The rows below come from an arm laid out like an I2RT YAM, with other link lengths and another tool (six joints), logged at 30 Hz.
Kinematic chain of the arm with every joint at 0, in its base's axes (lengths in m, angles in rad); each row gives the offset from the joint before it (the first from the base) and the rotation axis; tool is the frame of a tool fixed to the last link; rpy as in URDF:
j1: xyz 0 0 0.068 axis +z
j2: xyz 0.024 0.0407 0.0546 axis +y
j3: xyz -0.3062 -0.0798 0 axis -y
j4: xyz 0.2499 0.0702 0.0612 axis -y
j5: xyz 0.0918 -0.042 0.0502 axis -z
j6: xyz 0.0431 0 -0.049 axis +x
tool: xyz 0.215 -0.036 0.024 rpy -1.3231 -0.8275 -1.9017
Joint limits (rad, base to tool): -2.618..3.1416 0..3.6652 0..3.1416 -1.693..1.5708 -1.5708..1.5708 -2.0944..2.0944
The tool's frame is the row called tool.
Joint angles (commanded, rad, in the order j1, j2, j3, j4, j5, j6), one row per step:
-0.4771 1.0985 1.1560 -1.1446 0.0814 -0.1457
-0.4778 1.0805 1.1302 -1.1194 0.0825 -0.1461
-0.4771 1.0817 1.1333 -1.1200 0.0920 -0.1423
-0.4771 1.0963 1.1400 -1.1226 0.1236 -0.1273
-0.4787 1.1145 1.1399 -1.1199 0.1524 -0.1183
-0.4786 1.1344 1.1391 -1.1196 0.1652 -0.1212
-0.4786 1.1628 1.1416 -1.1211 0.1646 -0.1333
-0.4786 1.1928 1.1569 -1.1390 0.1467 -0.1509
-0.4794 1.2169 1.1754 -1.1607 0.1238 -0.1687
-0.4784 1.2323 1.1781 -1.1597 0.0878 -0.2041
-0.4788 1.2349 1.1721 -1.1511 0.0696 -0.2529
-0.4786 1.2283 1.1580 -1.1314 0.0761 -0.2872
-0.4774 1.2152 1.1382 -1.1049 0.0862 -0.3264
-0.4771 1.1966 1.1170 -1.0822 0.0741 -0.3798
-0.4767 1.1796 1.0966 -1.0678 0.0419 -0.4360
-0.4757 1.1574 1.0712 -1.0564 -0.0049 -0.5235
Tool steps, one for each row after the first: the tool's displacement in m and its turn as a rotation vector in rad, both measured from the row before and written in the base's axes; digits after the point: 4 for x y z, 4 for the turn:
0.0004 -0.0008 -0.0011 -0.0090 -0.0149 -0.0009
-0.0008 -0.0022 0.0013 -0.0065 0.0015 -0.0072
-0.0037 -0.0076 -0.0004 -0.0143 0.0174 -0.0282
-0.0033 -0.0073 -0.0033 -0.0123 0.0226 -0.0229
-0.0009 -0.0030 -0.0053 -0.0017 0.0244 -0.0031
0.0018 -0.0004 -0.0076 0.0095 0.0282 0.0110
0.0028 0.0042 -0.0066 0.0246 0.0270 0.0231
0.0026 0.0054 -0.0043 0.0267 0.0196 0.0241
0.0078 0.0078 -0.0051 0.0259 0.0039 0.0467
0.0053 0.0041 -0.0024 0.0018 0.0034 0.0515
0.0025 -0.0018 -0.0001 -0.0206 -0.0002 0.0299
0.0028 -0.0024 0.0009 -0.0288 -0.0038 0.0338
0.0045 0.0033 0.0006 -0.0157 -0.0097 0.0540
0.0052 0.0091 -0.0016 0.0026 -0.0100 0.0647
0.0059 0.0146 -0.0024 0.0029 -0.0089 0.1000

